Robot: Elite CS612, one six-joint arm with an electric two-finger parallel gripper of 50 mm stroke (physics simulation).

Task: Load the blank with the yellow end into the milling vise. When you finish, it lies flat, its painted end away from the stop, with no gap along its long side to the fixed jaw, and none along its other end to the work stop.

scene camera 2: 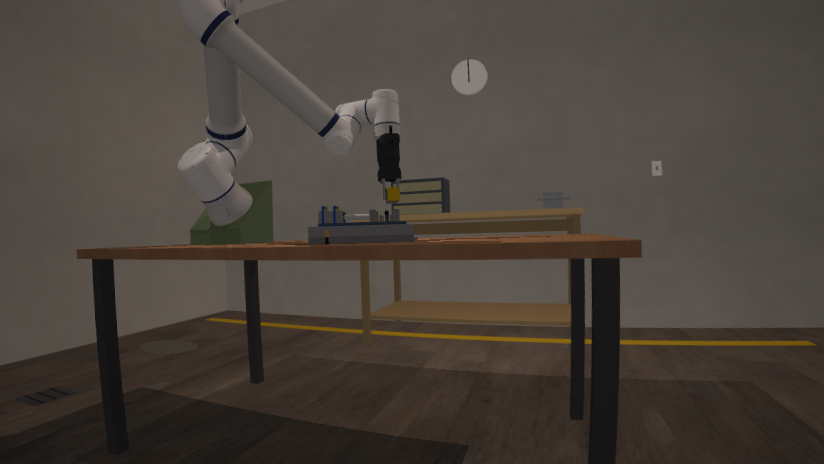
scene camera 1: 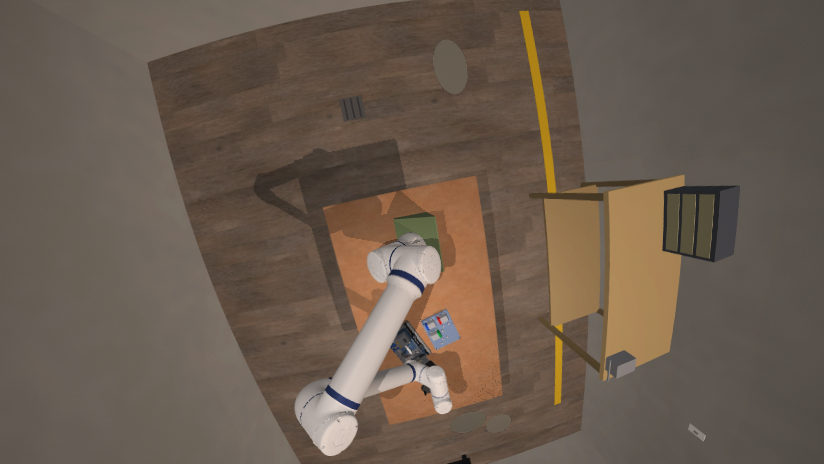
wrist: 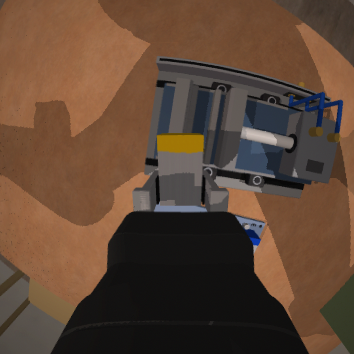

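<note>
My gripper (scene camera 2: 391, 199) (wrist: 180, 180) is shut on the blank (scene camera 2: 393, 194) (wrist: 180, 172), a grey block whose yellow end points to the top of the wrist view. I hold it level, above the milling vise (scene camera 1: 410, 345) (scene camera 2: 361, 233) (wrist: 227, 185), with a gap below it in scene camera 2. In the wrist view the yellow end overlaps the near part of the fixed jaw (wrist: 181, 102) and the opening right of it. The moving jaw (wrist: 234, 120), with its pale spindle (wrist: 265, 136), stands further right. The work stop cannot be made out in the wrist view; the blank may hide it.
A blue plate (scene camera 1: 455, 335) (wrist: 259, 225) with red, green and blue parts lies beside the vise. Blue bent pipes (wrist: 340, 116) rise at the vise's spindle end. A green sloped box (scene camera 1: 418, 225) (scene camera 2: 260, 213) (wrist: 342, 310) stands on the table (scene camera 1: 472, 247) (scene camera 2: 490, 246).
</note>
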